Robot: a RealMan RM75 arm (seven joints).
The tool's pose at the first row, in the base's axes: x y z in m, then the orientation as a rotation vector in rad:
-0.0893 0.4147 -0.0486 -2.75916 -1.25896 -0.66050
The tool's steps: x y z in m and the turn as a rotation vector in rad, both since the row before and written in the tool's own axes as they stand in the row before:
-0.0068 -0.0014 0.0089 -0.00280 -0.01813 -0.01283
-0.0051 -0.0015 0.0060 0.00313 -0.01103 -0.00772
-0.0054 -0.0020 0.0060 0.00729 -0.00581 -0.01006
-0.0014 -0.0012 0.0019 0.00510 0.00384 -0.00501
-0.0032 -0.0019 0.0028 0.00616 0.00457 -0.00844
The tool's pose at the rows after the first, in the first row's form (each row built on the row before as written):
-0.0910 0.4126 -0.0596 -2.76788 -1.28123 -0.64010
-0.0929 0.4110 -0.0672 -2.76925 -1.29446 -0.62362
-0.0954 0.4095 -0.0750 -2.76258 -1.30989 -0.61062
-0.0965 0.4096 -0.0774 -2.75355 -1.31615 -0.61168
-0.0988 0.4090 -0.0814 -2.74149 -1.32715 -0.61300

